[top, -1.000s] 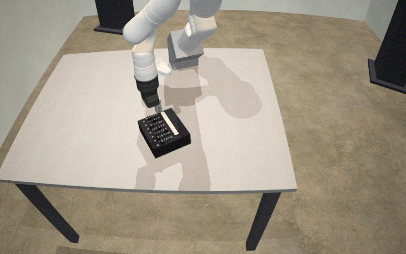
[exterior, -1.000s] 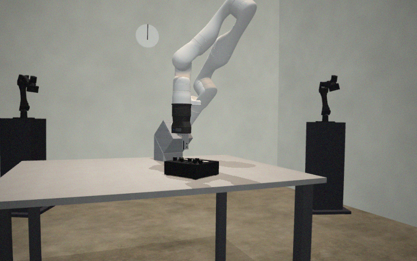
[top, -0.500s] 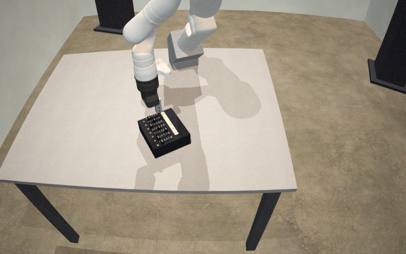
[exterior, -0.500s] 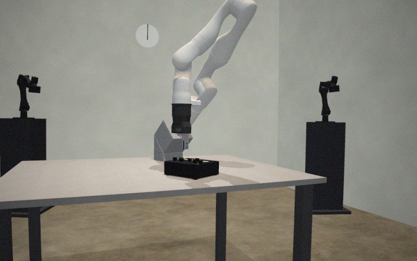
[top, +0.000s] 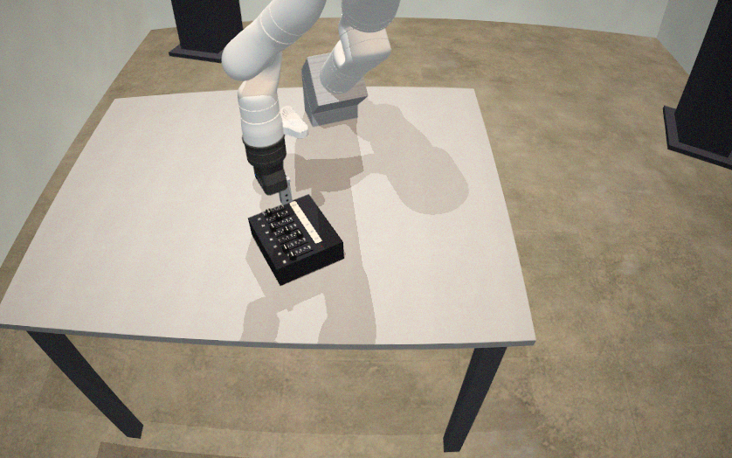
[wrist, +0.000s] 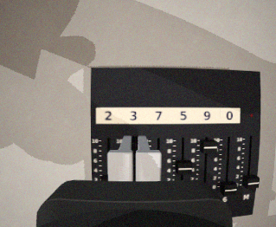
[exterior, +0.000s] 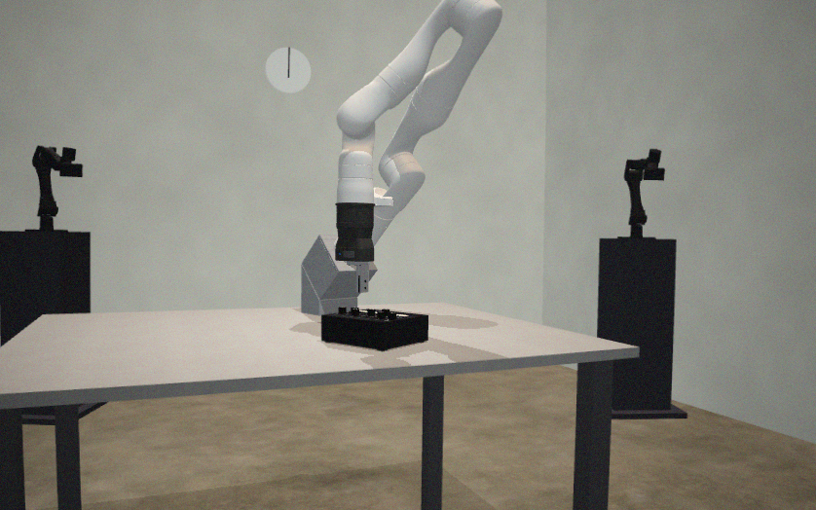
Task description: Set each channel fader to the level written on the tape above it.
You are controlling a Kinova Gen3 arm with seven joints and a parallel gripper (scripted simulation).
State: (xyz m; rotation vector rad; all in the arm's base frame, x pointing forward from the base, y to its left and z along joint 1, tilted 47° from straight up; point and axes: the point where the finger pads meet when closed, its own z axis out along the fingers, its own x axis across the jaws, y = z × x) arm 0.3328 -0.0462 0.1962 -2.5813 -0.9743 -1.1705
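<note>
Now: the channel 2 cap 50 mm below my hand, 20 mm ahead of it and 10 mm to the right of it. Also, from my hand: master cap 100 mm ahead, 60 mm to the left, 50 mm below; channel 6 cap 90 mm ahead, 50 mm below, 40 mm to the left; channel 1 cap 50 mm below, 40 mm to the right, 10 mm ahead.
</note>
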